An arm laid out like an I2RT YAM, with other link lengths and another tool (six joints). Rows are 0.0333 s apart.
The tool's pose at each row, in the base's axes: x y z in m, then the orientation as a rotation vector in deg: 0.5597 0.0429 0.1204 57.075 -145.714 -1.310; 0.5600 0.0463 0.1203 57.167 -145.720 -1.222; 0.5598 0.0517 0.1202 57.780 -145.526 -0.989; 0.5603 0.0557 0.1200 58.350 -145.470 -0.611; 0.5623 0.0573 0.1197 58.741 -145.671 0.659; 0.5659 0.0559 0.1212 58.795 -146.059 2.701; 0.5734 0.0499 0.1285 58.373 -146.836 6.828; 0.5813 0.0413 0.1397 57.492 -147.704 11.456; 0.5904 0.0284 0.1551 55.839 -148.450 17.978; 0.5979 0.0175 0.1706 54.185 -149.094 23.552; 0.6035 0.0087 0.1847 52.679 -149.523 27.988; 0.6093 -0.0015 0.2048 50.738 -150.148 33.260; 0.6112 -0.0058 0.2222 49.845 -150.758 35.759; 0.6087 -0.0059 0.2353 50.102 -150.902 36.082; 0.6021 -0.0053 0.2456 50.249 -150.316 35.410; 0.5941 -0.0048 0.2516 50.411 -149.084 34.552
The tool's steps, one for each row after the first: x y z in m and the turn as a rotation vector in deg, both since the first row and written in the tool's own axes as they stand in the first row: -0.0025 0.0023 -0.0005 0.083 -0.008 -0.046; -0.0059 0.0065 -0.0010 0.337 0.049 -0.462; -0.0089 0.0091 -0.0015 0.715 0.032 -0.794; -0.0114 0.0089 -0.0022 1.704 0.064 -0.814; -0.0123 0.0058 -0.0048 3.165 0.208 -0.455; -0.0107 -0.0024 -0.0135 5.993 0.589 0.611; -0.0062 -0.0121 -0.0256 9.085 1.025 2.062; 0.0018 -0.0251 -0.0415 13.269 1.982 4.250; 0.0097 -0.0356 -0.0571 16.843 2.670 6.268; 0.0169 -0.0435 -0.0710 19.659 3.216 7.971; 0.0271 -0.0517 -0.0903 23.036 3.644 10.107; 0.0350 -0.0533 -0.1064 24.719 3.489 11.157; 0.0415 -0.0497 -0.1175 25.025 3.310 11.059; 0.0492 -0.0433 -0.1245 24.469 3.773 10.756; 0.0564 -0.0368 -0.1270 23.654 4.815 10.286
